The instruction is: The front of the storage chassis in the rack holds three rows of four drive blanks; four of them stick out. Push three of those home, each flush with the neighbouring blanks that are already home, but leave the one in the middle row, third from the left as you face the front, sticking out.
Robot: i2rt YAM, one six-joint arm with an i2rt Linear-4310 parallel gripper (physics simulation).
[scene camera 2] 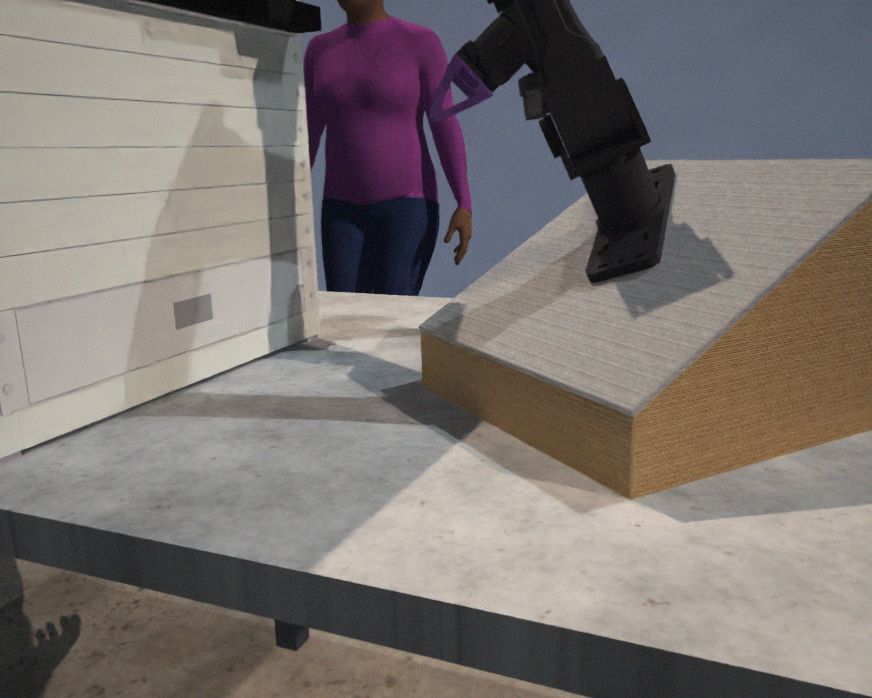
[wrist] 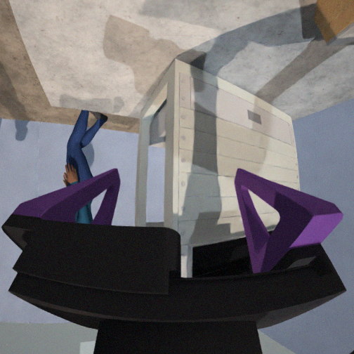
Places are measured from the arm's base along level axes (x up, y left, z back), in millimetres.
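Pixels of known places: gripper, fingertip midpoint: (scene camera 2: 431, 119); arm's base, link origin: (scene camera 2: 634, 223).
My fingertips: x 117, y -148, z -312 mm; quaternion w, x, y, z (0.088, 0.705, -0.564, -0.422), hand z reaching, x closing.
For each thing: its top centre in the pictures, then the offset to it from my fingertips. "spot": a spot on its surface instead. Level surfaces: height alone.
- rack, surface spot: (scene camera 2: 94, 174) spot: dx -55, dy +439, dz -129 mm
- black part, surface spot: (scene camera 2: 280, 13) spot: dx +114, dy +190, dz -91 mm
- stone-topped table, surface height: dx -297 mm
- panel with a grey label, surface spot: (scene camera 2: 192, 311) spot: dx -208, dy +330, dz -134 mm
The rack (scene camera 2: 94, 174) (wrist: 172, 160) stands at the left in the scene view, with cream panels over its lower front; in the wrist view it appears upside down near the middle. A black part (scene camera 2: 280, 13) (wrist: 220, 259) projects above the cream panels; I cannot tell whether it is the storage chassis. The drive blanks cannot be made out in either view. My gripper (scene camera 2: 438, 110) (wrist: 177, 174), with purple fingers, is open and empty. It is in the air in front of the rack, apart from it, to its right in the scene view.
A wedge-shaped block (scene camera 2: 749, 363) (wrist: 334, 19) with a grey sloped top carries the arm's base (scene camera 2: 631, 251). It stands on the stone-topped table (scene camera 2: 509, 538) (wrist: 65, 60). A person (scene camera 2: 381, 116) (wrist: 77, 145) stands behind the table. A panel with a grey label (scene camera 2: 192, 311) (wrist: 254, 116) is low on the rack.
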